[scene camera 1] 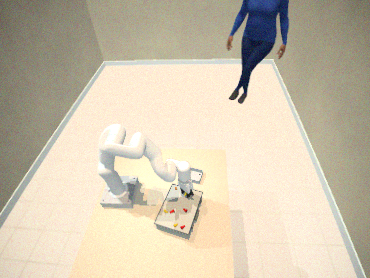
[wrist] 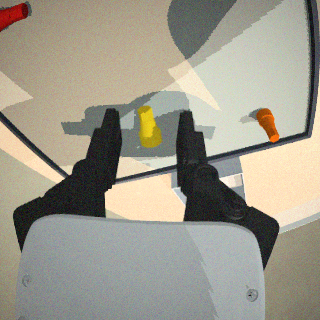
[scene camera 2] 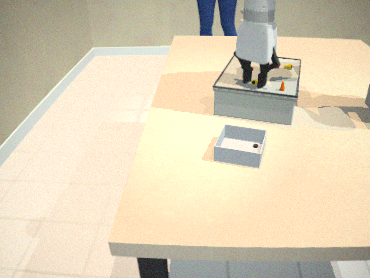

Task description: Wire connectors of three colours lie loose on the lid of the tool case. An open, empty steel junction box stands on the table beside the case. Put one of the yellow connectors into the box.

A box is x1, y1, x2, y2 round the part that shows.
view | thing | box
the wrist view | my gripper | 12, 108, 278, 319
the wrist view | yellow connector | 137, 105, 161, 146
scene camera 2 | my gripper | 233, 19, 279, 88
